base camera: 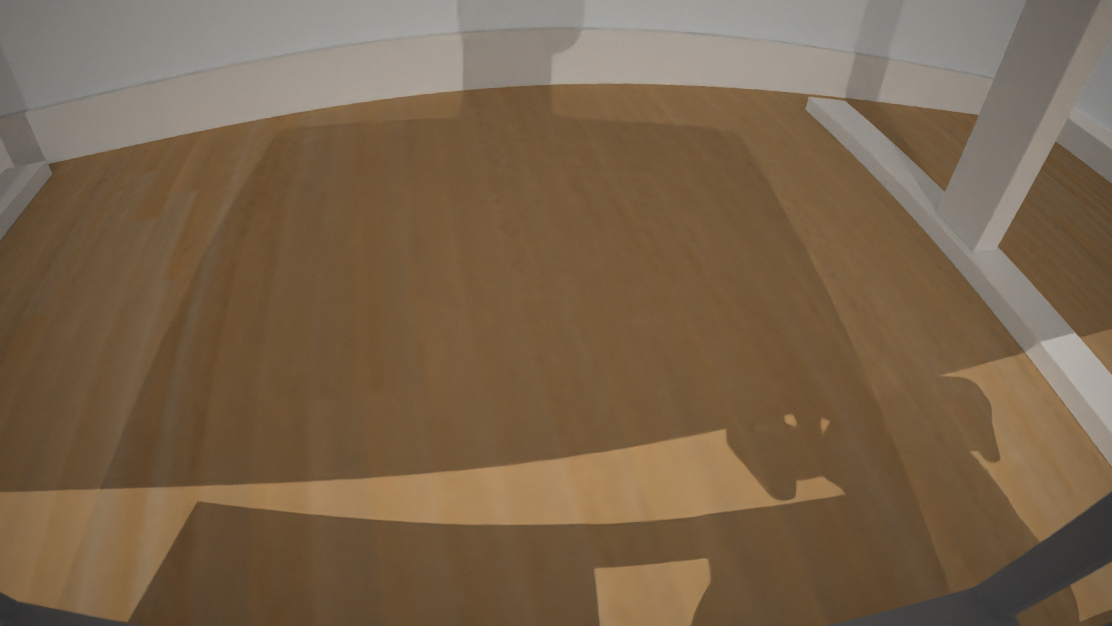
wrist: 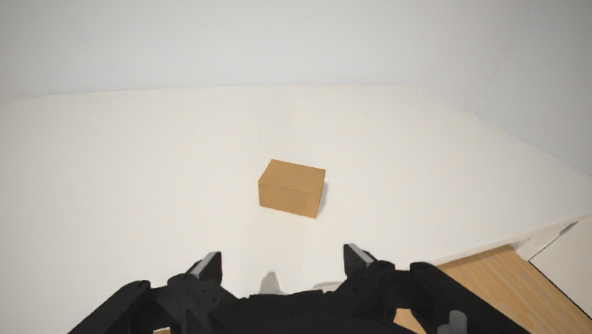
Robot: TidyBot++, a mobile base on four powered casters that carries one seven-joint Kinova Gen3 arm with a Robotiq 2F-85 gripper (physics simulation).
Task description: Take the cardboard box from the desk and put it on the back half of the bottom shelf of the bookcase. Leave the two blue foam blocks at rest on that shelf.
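Places are measured from the arm's base along level axes (x ahead, y left, z up), in metres.
Where they show: gripper, fingertip midpoint: (wrist: 283, 261).
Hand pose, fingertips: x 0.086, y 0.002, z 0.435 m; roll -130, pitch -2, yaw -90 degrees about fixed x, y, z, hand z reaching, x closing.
Each offset is from my fingertips to the centre of the thing. "spot": to the spot under its first point. Level surfaces: height alone.
The cardboard box {0.169 m ahead, 0.024 m right, 0.086 m down} (wrist: 291, 189), small and plain brown, lies on the white desk {0.111 m down} (wrist: 150, 165) in the middle of the wrist view, turned slightly. My gripper (wrist: 283, 261) is open, with its two fingertips wide apart at the bottom of the wrist view. The box shows beyond the fingertips, between their lines and apart from them. The bookcase and the two blue foam blocks do not show in either view.
In the base view a white desk leg {spot: 0.463 m ahead, 0.542 m right, 0.652 m down} (base camera: 1019, 132) rises from a long white foot bar (base camera: 1003, 283) at the right. Another white foot {spot: 0.582 m ahead, 0.668 m left, 0.810 m down} (base camera: 23, 190) shows at the left edge. A wall with a pale baseboard (base camera: 661, 58) runs behind. The desk's edge shows at the wrist view's lower right.
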